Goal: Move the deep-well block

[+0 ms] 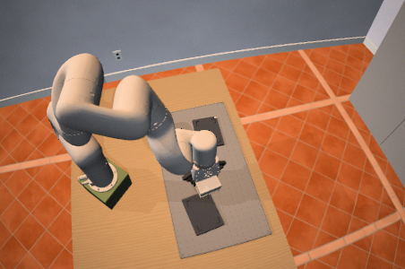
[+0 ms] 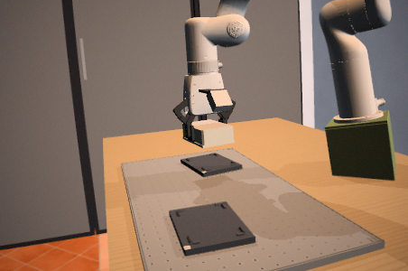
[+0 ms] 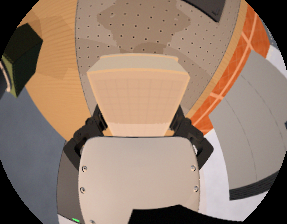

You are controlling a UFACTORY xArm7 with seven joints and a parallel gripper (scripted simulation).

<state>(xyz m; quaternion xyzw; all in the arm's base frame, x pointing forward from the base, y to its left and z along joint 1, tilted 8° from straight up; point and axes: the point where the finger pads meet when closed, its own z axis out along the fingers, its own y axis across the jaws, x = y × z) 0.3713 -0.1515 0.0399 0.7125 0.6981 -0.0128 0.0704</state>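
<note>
The dark plate nest N2 is 11 cm below my hand, 9 cm to the right of it and 5 cm behind it. From my hand the other things lie so: white A1 mark: 11 cm below, 2 cm to the right, 1 cm ahead; then dark plate nest N1: 25 cm to the left, 13 cm ahead, 11 cm below; then cream deep-well block: right at my hand.
</note>
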